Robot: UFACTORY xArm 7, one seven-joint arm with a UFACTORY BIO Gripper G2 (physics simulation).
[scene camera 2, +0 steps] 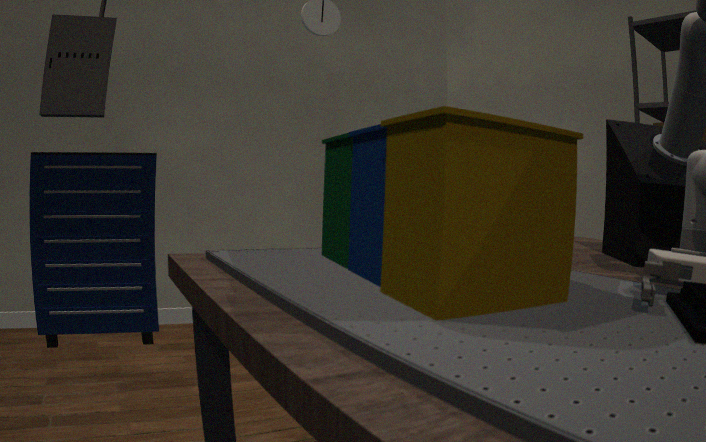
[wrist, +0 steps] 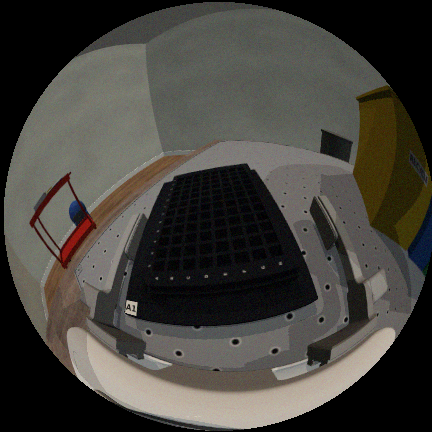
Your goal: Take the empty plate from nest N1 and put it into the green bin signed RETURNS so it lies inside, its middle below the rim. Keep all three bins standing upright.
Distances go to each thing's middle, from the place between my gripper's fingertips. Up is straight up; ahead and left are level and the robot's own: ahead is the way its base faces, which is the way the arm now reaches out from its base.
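My gripper: 10 mm past the black multi-well plate (wrist: 217,233), 10 mm to the right of it, 10 mm below. Counted from my hand: blue bin (scene camera 2: 369,144), 80 mm ahead, 370 mm to the right, 70 mm above; yellow bin (scene camera 2: 479,215), 110 mm ahead, 250 mm to the right, 70 mm above; black nest (wrist: 252,305), 10 mm behind, 10 mm to the left, 10 mm below.
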